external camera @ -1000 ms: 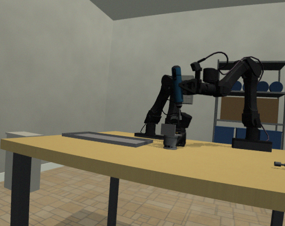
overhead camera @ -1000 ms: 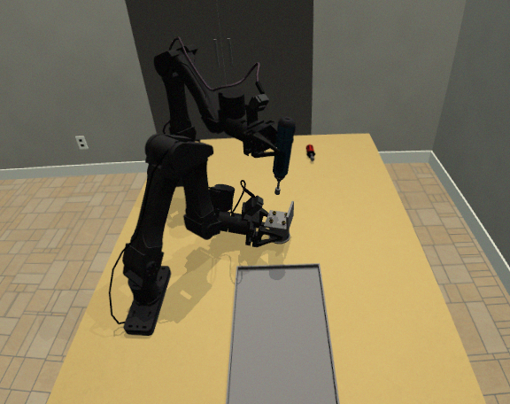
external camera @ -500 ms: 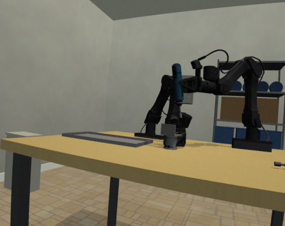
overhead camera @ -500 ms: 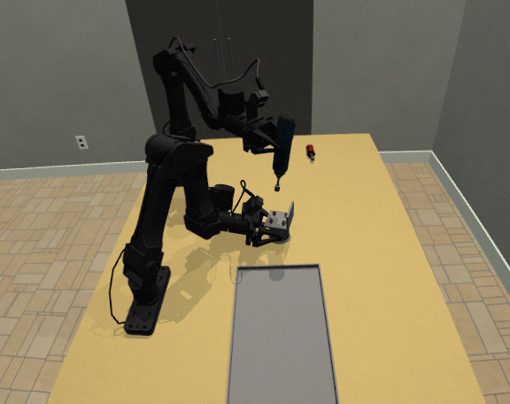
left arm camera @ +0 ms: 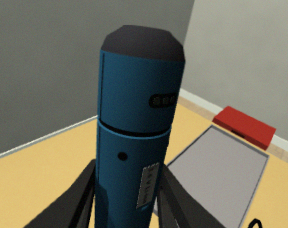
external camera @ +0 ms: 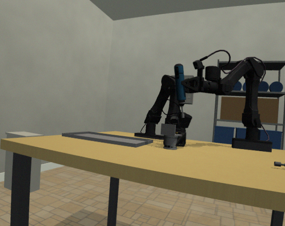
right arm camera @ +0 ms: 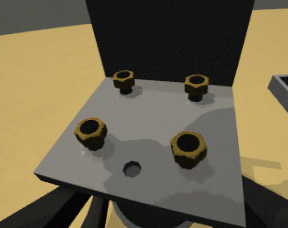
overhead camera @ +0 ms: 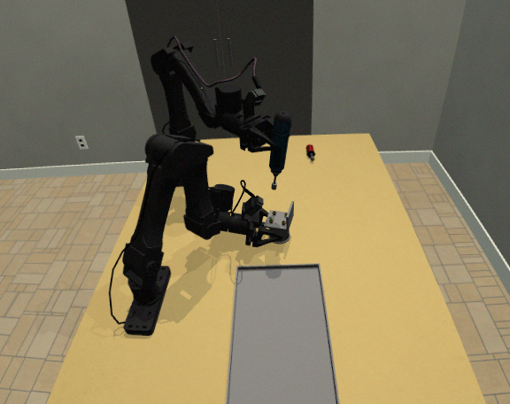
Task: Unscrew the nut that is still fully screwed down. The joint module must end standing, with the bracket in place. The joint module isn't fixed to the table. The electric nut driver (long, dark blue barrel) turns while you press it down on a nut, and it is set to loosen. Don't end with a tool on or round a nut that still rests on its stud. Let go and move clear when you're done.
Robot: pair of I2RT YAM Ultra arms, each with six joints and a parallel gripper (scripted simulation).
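Note:
The joint module is 10 mm above my right hand. From my right hand the other things lie so: bracket (50 mm above); grey tray (10 mm behind, 330 mm to the right, 20 mm below); socket (10 mm behind, 40 mm to the left, 140 mm above).

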